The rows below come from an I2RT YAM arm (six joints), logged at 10 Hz.
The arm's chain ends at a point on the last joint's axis. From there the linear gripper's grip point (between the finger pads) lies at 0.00 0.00 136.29 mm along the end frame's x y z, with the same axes.
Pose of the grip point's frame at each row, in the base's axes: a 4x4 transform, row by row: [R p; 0 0 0 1], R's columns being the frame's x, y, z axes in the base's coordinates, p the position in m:
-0.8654 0.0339 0.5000 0.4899; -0.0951 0.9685 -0.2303 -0.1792; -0.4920 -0.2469 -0.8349 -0.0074; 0 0 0 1
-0.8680 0.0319 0.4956 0.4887; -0.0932 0.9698 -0.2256 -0.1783; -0.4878 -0.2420 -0.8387 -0.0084; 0 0 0 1
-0.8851 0.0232 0.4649 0.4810; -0.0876 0.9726 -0.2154 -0.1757; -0.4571 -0.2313 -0.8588 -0.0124; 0 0 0 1
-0.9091 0.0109 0.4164 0.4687; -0.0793 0.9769 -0.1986 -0.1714; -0.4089 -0.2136 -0.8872 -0.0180; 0 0 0 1
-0.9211 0.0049 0.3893 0.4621; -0.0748 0.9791 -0.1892 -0.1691; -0.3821 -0.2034 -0.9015 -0.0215; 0 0 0 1
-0.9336 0.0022 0.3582 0.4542; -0.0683 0.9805 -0.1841 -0.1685; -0.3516 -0.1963 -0.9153 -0.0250; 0 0 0 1
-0.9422 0.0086 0.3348 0.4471; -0.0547 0.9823 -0.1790 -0.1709; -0.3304 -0.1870 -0.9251 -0.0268; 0 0 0 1
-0.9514 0.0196 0.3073 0.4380; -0.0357 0.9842 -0.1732 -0.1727; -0.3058 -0.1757 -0.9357 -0.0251; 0 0 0 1
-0.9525 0.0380 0.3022 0.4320; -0.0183 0.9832 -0.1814 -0.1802; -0.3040 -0.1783 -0.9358 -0.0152; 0 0 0 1
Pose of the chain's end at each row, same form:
-0.8654 0.0339 0.5000 0.4218; -0.0951 0.9685 -0.2303 -0.1478; -0.4920 -0.2469 -0.8349 0.1064; 0 0 0 1
-0.8680 0.0319 0.4956 0.4212; -0.0932 0.9698 -0.2256 -0.1476; -0.4878 -0.2420 -0.8387 0.1059; 0 0 0 1
-0.8851 0.0232 0.4649 0.4176; -0.0876 0.9726 -0.2154 -0.1463; -0.4571 -0.2313 -0.8588 0.1046; 0 0 0 1
-0.9091 0.0109 0.4164 0.4119; -0.0793 0.9769 -0.1986 -0.1443; -0.4089 -0.2136 -0.8872 0.1029; 0 0 0 1
-0.9211 0.0049 0.3893 0.4090; -0.0748 0.9791 -0.1892 -0.1433; -0.3821 -0.2034 -0.9015 0.1014; 0 0 0 1
-0.9336 0.0022 0.3582 0.4054; -0.0683 0.9805 -0.1841 -0.1434; -0.3516 -0.1963 -0.9153 0.0997; 0 0 0 1
-0.9422 0.0086 0.3348 0.4015; -0.0547 0.9823 -0.1790 -0.1465; -0.3304 -0.1870 -0.9251 0.0993; 0 0 0 1
-0.9514 0.0196 0.3073 0.3961; -0.0357 0.9842 -0.1732 -0.1491; -0.3058 -0.1757 -0.9357 0.1024; 0 0 0 1
-0.9525 0.0380 0.3022 0.3908; -0.0183 0.9832 -0.1814 -0.1555; -0.3040 -0.1783 -0.9358 0.1123; 0 0 0 1

